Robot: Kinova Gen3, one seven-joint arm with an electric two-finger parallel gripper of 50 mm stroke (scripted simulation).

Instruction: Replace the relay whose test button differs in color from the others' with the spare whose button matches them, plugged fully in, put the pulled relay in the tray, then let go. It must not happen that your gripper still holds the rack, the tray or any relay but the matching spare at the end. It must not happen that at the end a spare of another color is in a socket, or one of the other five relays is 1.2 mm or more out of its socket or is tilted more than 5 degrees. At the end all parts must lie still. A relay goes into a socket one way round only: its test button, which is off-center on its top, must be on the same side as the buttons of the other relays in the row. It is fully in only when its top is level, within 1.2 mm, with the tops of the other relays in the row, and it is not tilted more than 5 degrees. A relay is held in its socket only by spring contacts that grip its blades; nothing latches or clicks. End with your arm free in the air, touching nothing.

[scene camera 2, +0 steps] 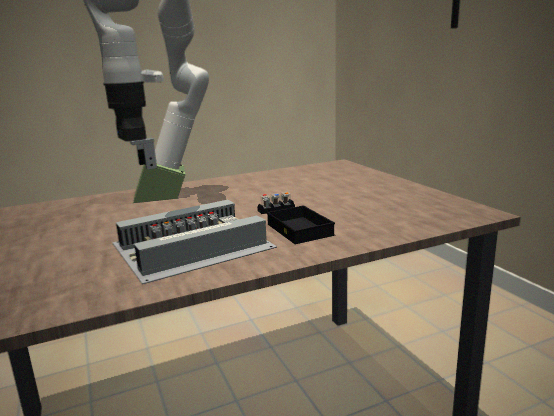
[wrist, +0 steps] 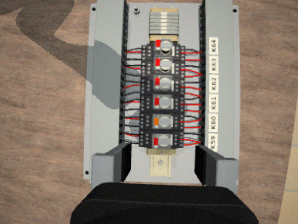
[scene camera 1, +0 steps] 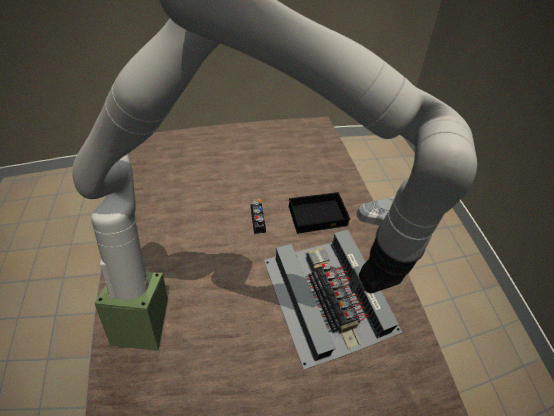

my gripper: scene camera 2; wrist; scene camera 1 365,284
black tray: scene camera 2; scene camera 1; not seen in the wrist view (out of frame)
same spot on my gripper: (scene camera 2: 146,152) = (wrist: 206,180)
same spot on black tray: (scene camera 2: 300,224) = (scene camera 1: 307,212)
